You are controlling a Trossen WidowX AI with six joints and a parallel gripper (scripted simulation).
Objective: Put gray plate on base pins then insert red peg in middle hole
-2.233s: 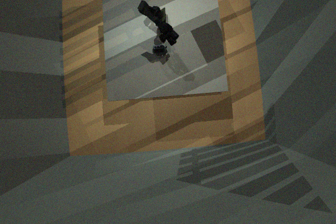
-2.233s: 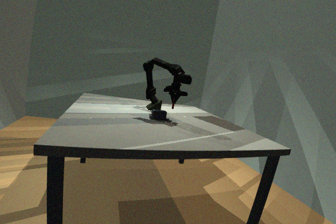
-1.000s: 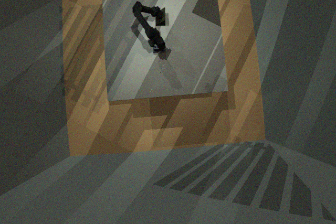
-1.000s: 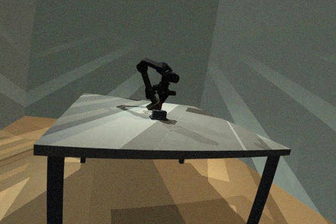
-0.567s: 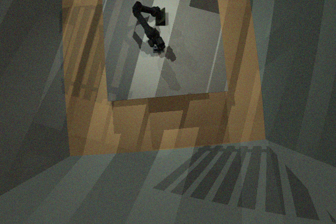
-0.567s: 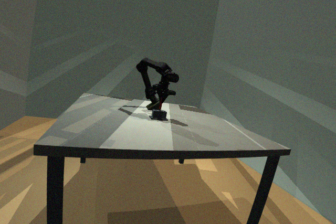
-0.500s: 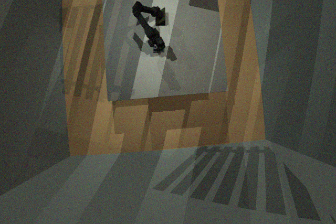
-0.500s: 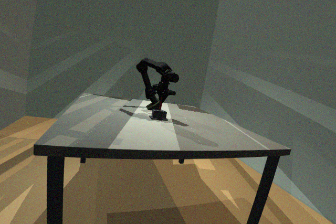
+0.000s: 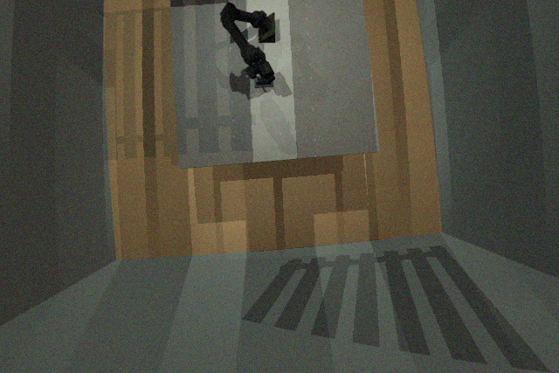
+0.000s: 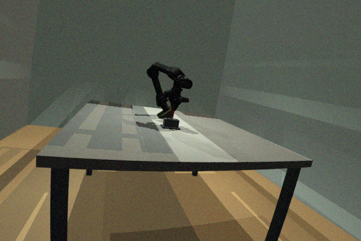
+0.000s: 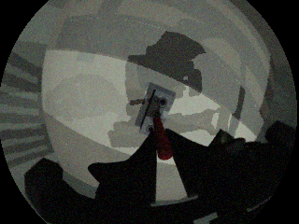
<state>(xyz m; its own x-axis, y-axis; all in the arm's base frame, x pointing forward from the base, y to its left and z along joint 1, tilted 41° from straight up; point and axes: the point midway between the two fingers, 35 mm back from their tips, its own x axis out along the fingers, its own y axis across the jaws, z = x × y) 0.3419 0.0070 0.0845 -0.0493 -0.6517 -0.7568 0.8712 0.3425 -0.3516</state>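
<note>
Right now the red peg is right at my gripper tip. Also, from my gripper tip: base 10 cm below; then plate 7 cm below.
</note>
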